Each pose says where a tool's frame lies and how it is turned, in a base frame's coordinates. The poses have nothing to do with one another.
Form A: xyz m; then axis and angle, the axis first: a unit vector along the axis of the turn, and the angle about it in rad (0 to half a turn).
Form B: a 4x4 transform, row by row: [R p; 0 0 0 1], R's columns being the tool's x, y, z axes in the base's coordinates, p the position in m. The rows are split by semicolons. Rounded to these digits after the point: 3 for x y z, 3 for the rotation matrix.
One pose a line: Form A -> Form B
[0.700 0.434 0.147 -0.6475 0.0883 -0.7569 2.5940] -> -0.077 0.288 0.955 0.700; -0.500 -0.839 0.213 0.434; 0.863 -0.461 0.208 0.147; 0 0 0 1
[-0.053 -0.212 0.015 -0.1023 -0.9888 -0.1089 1.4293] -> 0.150 0.195 -0.969 -0.053; -0.021 0.981 0.194 -0.212; 0.988 -0.009 0.151 0.015; 0 0 0 1
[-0.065 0.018 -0.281 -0.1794 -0.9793 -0.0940 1.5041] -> 0.097 0.258 -0.961 -0.065; 0.070 0.962 0.265 0.018; 0.993 -0.093 0.075 -0.281; 0 0 0 1
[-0.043 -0.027 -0.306 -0.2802 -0.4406 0.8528 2.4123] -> -0.609 -0.353 -0.711 -0.043; 0.784 -0.407 -0.469 -0.027; -0.124 -0.843 0.524 -0.306; 0 0 0 1
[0.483 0.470 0.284 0.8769 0.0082 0.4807 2.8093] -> 0.550 -0.143 0.823 0.483; 0.171 -0.945 -0.278 0.470; 0.817 0.294 -0.496 0.284; 0 0 0 1
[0.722 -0.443 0.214 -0.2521 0.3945 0.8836 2.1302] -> -0.433 -0.901 -0.007 0.722; 0.597 -0.292 0.747 -0.443; -0.675 0.320 0.664 0.214; 0 0 0 1
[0.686 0.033 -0.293 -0.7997 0.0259 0.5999 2.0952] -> 0.459 -0.550 -0.697 0.686; 0.488 -0.500 0.716 0.033; -0.742 -0.669 0.039 -0.293; 0 0 0 1
